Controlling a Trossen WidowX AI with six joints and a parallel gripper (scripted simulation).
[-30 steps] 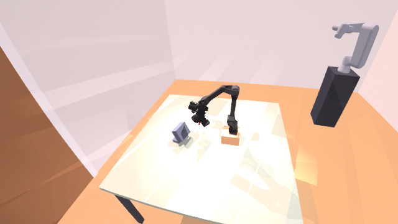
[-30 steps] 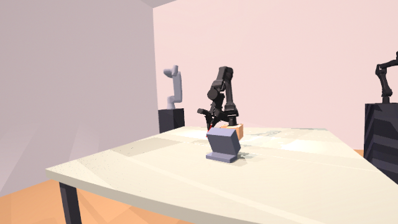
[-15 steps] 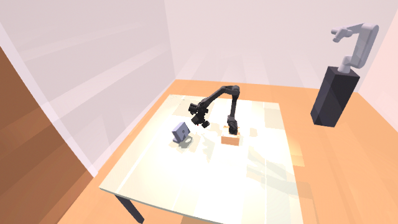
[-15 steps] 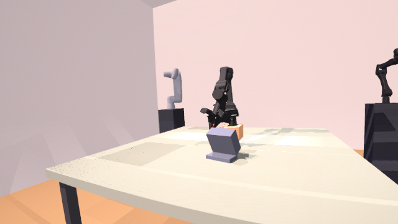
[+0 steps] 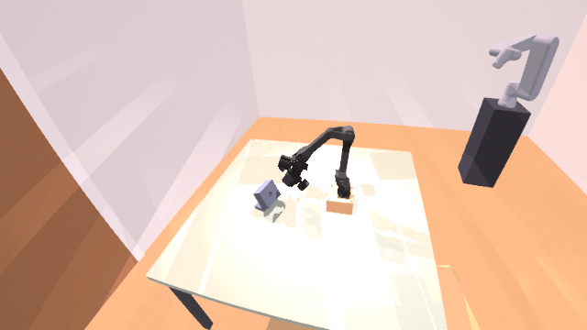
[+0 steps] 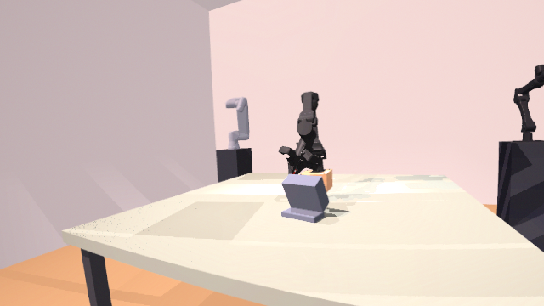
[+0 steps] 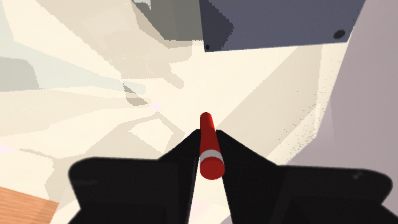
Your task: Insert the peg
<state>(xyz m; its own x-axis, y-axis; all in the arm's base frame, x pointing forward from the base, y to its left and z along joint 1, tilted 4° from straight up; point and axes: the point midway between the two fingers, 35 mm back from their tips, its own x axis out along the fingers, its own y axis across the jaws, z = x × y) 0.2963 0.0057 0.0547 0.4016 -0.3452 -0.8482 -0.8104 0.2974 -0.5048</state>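
The grey-blue sloped panel is 110 mm ahead of my gripper tip, 100 mm to the left of it and 30 mm below it. Also, from my gripper tip: red peg 10 mm behind, 20 mm above.
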